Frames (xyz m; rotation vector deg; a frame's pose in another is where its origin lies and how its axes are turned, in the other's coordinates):
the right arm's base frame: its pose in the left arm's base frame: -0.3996 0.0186 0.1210 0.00 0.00 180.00
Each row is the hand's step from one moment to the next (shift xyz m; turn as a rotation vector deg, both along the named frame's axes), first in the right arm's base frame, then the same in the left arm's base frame.
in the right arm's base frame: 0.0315 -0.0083 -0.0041 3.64 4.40 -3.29
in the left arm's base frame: -0.0315 0.0083 -0.0041 -3.64 -4.40 -3.29
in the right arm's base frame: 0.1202 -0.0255 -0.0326 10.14 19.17 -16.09
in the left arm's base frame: -0.1202 0.0255 -0.0326 -10.14 -19.17 -16.09
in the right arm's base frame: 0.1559 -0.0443 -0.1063 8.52 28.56 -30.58
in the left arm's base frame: -0.1559 0.0443 -0.1063 -8.52 -28.56 -30.58
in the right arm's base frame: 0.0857 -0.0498 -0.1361 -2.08 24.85 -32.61
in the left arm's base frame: -0.0857 0.0498 -0.1361 2.08 -24.85 -32.61
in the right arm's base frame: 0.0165 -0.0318 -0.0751 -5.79 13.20 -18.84
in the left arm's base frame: -0.0165 0.0318 -0.0751 5.79 -13.20 -18.84
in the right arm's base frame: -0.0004 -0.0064 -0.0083 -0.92 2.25 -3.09
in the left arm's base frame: 0.0004 0.0064 -0.0083 0.92 -2.25 -3.09
